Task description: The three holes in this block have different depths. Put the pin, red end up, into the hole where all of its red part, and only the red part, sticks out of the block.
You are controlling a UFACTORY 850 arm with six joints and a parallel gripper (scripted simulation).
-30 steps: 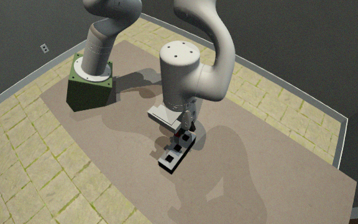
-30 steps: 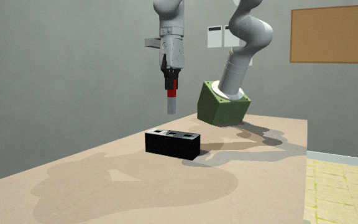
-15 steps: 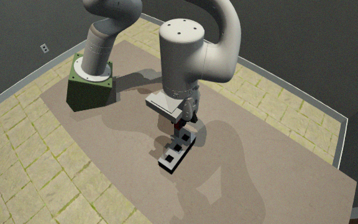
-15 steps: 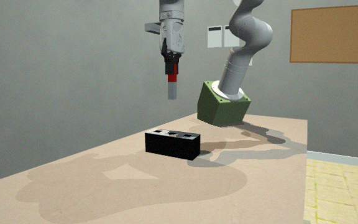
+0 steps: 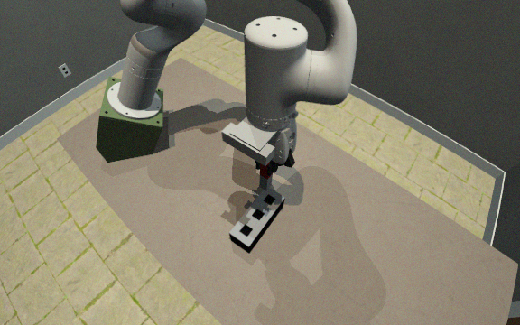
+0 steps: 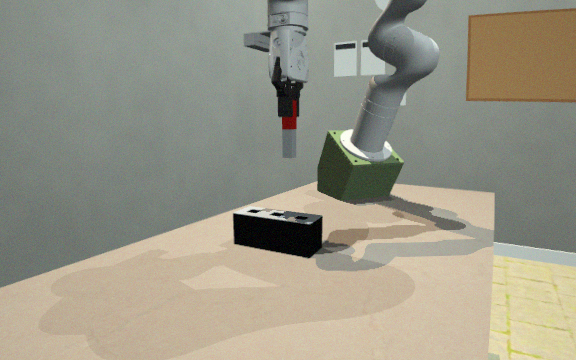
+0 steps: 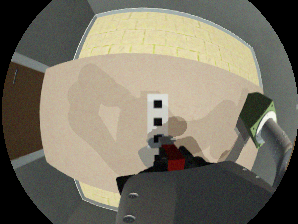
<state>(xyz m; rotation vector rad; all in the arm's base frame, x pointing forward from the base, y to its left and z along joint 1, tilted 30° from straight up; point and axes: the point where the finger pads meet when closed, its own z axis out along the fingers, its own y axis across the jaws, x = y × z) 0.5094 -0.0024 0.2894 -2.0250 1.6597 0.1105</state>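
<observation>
Right now my hand is 1 cm short of the black block, 3 cm to the left of it and 27 cm above it. From my hand the other things lie so: pin 2 cm below.
</observation>
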